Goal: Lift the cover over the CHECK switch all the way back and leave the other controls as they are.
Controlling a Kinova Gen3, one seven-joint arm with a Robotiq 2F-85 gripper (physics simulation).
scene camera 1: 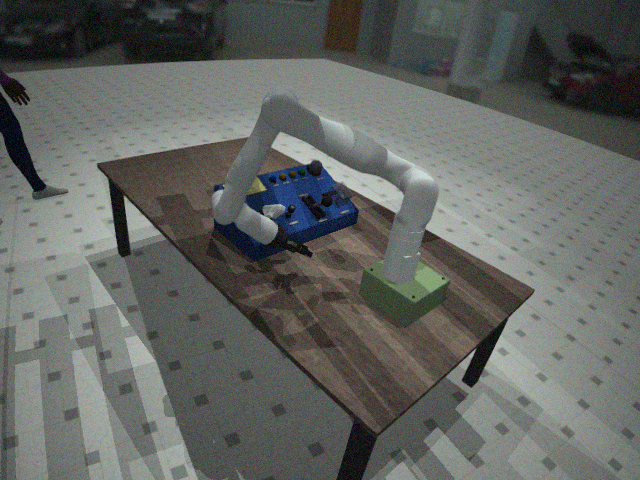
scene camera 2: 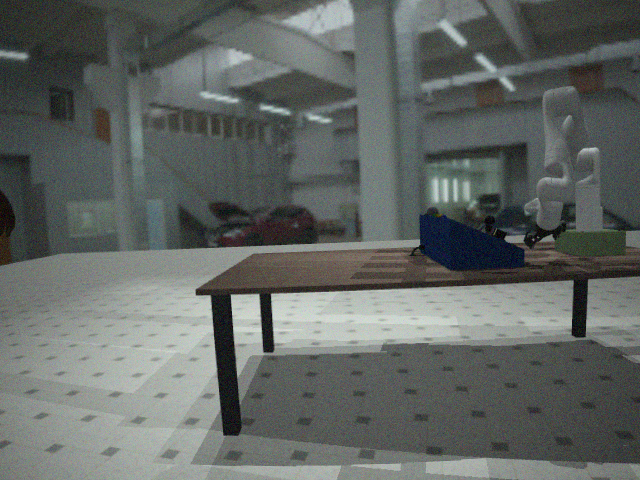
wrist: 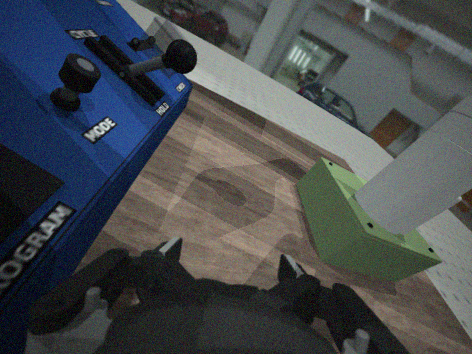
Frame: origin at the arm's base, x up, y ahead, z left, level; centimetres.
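Seen in the pictures: gripper, fingertip midpoint: (scene camera 1: 302, 252) (scene camera 2: 542, 243) (wrist: 230, 257); arm's base, origin of the base link: (scene camera 1: 396, 273) (scene camera 2: 588, 231) (wrist: 376, 211).
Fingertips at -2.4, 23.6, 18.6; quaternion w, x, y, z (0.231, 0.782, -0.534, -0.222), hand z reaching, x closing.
Offsets run from my fingertips to a thing's top centre, as dx, dy, dz. "*": to the spot under its first point. Level surfaces: height alone.
The blue console {* -5.3, +16.2, -22.2} (scene camera 1: 330, 230) (scene camera 2: 447, 248) (wrist: 30, 65) stands on the table. The see-through cover {+9.7, +22.8, -29.1} (scene camera 1: 340, 192) (wrist: 164, 31) is at the console's right end, over or beside the small dark CHECK switch (wrist: 142, 43). It is partly hidden by the lever knob in the wrist view, and its exact tilt is hard to tell. The CHECK label {+0.2, +19.0, -29.8} (wrist: 180, 87) is near the front corner. My gripper (scene camera 1: 309, 252) (scene camera 2: 530, 239) (wrist: 230, 257) is open and empty. It hangs in front of the console's front edge, apart from the cover.
The black ball lever {* +9.2, +14.7, -17.1} (scene camera 1: 326, 199) (wrist: 179, 56) stands between MODE and the cover. The MODE knob {+7.1, +18.5, -5.5} (scene camera 1: 291, 208) (wrist: 80, 73) is left of it. My arm's green base (scene camera 1: 405, 299) (scene camera 2: 589, 243) (wrist: 345, 230) stands on the table {dx -6.7} (scene camera 1: 361, 356). A person (scene camera 1: 19, 149) stands beyond the table.
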